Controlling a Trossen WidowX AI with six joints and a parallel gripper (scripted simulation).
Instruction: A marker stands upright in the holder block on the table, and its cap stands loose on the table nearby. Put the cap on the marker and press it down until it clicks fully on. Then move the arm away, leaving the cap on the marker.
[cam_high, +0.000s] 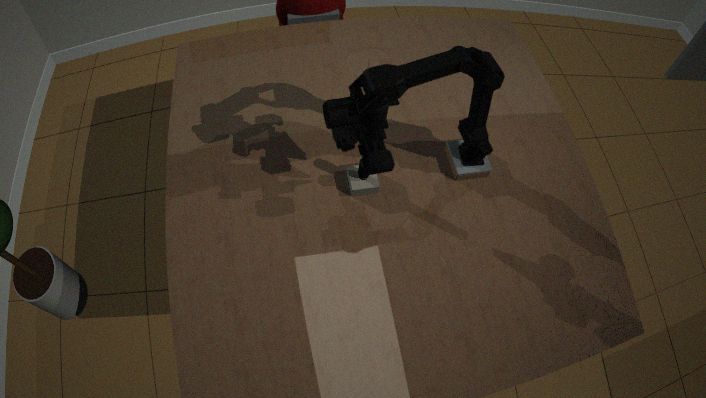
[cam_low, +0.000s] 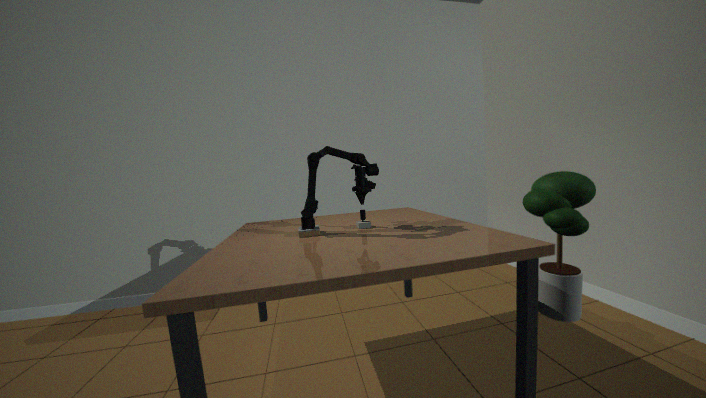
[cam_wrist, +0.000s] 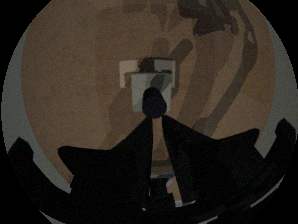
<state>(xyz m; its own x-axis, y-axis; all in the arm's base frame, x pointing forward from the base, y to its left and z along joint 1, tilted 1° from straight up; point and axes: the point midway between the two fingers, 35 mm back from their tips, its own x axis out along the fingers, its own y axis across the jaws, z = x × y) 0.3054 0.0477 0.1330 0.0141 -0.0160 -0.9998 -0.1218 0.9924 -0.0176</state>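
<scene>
My gripper tip is now 60 mm above the cap. Also, from my gripper tip: holder block 110 mm below; then dark marker 70 mm below.
</scene>
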